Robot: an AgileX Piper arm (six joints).
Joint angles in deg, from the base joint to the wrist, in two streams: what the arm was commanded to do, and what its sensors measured. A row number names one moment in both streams.
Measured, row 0:
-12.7 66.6 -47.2 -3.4 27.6 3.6
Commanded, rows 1 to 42:
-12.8 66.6 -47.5 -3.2 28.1 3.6
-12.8 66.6 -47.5 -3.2 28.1 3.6
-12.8 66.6 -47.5 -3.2 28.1 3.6
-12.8 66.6 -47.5 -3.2 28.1 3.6
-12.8 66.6 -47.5 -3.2 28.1 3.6
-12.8 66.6 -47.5 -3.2 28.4 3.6
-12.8 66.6 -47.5 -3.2 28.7 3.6
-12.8 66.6 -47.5 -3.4 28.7 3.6
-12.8 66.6 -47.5 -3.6 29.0 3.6
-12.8 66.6 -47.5 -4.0 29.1 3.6
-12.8 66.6 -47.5 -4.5 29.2 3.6
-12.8 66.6 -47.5 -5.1 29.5 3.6
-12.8 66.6 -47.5 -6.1 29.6 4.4
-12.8 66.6 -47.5 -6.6 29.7 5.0
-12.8 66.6 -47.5 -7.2 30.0 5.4
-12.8 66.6 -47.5 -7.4 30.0 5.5
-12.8 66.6 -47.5 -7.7 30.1 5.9
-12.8 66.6 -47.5 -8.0 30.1 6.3
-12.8 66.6 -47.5 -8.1 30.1 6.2
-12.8 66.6 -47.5 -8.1 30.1 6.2
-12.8 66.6 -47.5 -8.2 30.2 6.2
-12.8 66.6 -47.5 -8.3 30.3 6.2
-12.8 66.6 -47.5 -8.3 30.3 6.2
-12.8 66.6 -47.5 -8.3 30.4 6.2
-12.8 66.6 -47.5 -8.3 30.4 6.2
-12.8 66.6 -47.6 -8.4 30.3 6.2
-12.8 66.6 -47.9 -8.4 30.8 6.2
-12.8 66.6 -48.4 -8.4 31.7 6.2
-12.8 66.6 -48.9 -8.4 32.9 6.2
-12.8 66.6 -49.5 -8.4 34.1 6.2
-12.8 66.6 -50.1 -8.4 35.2 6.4
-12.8 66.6 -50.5 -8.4 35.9 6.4
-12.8 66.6 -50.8 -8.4 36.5 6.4
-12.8 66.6 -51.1 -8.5 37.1 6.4
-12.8 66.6 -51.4 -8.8 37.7 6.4
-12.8 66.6 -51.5 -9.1 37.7 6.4
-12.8 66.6 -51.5 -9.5 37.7 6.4
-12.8 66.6 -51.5 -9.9 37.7 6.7
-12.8 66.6 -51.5 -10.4 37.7 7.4
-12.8 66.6 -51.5 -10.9 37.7 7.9
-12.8 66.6 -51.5 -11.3 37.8 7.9
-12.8 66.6 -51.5 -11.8 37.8 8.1
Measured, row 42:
-12.7 66.6 -51.1 -8.6 35.3 7.0
